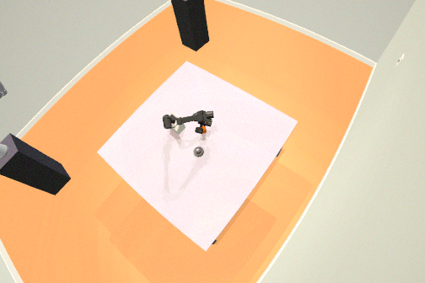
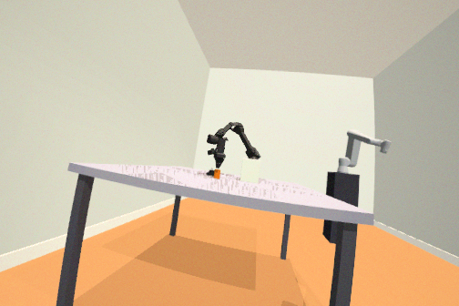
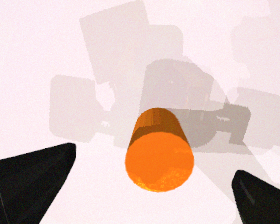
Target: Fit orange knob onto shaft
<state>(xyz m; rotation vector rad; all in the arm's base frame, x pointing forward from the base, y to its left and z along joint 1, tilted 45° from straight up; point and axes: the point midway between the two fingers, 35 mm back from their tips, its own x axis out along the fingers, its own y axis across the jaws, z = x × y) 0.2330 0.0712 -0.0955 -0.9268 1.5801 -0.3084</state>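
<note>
The orange knob is 2 cm below my gripper tip. Also, from my gripper tip: silver shaft (9 cm ahead, 18 cm to the right, 4 cm below).
</note>
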